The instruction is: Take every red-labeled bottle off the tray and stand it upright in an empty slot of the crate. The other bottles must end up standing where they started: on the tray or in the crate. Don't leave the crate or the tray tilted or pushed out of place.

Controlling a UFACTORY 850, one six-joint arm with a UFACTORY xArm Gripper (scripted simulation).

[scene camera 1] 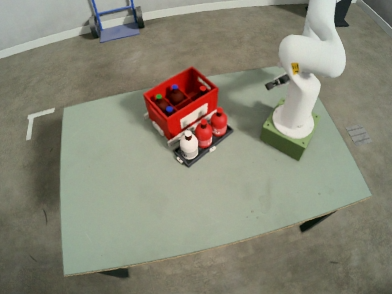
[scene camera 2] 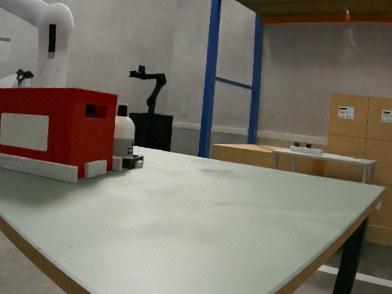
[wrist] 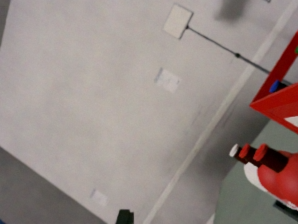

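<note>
A red crate (scene camera 1: 187, 81) is visible.
</note>
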